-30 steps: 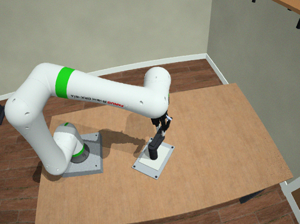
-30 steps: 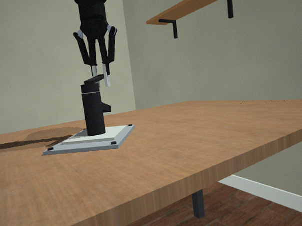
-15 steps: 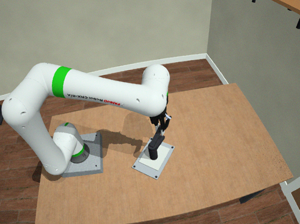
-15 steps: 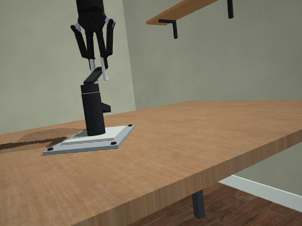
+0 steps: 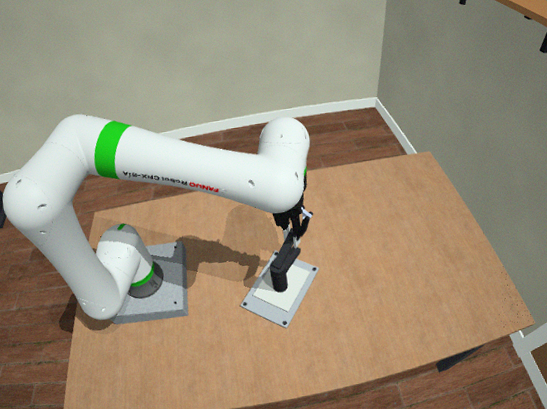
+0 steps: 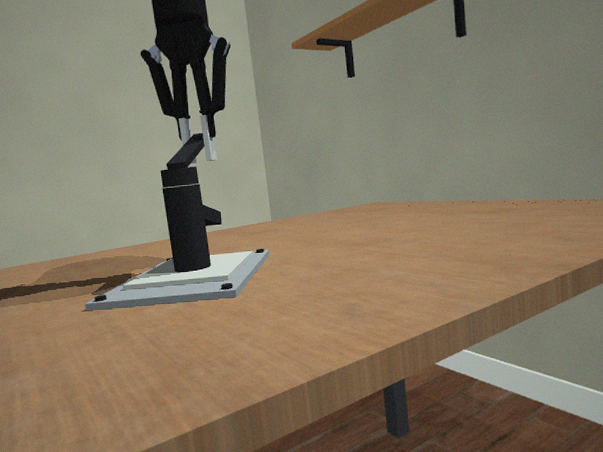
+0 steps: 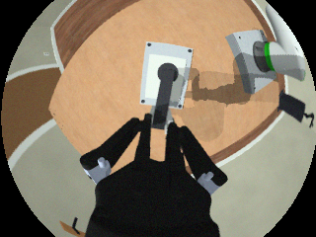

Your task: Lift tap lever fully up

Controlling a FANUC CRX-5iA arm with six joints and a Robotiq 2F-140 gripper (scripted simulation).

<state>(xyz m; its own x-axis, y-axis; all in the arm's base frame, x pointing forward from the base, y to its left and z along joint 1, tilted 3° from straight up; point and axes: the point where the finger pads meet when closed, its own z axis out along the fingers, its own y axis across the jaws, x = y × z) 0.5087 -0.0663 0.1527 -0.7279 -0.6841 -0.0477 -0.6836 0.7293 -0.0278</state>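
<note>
My gripper is now 30 mm past the flat lever, 30 mm to the left of it and 20 mm above it. From my hand the other things lie so: black tap: 50 mm behind, 40 mm to the right, 80 mm below.
</note>
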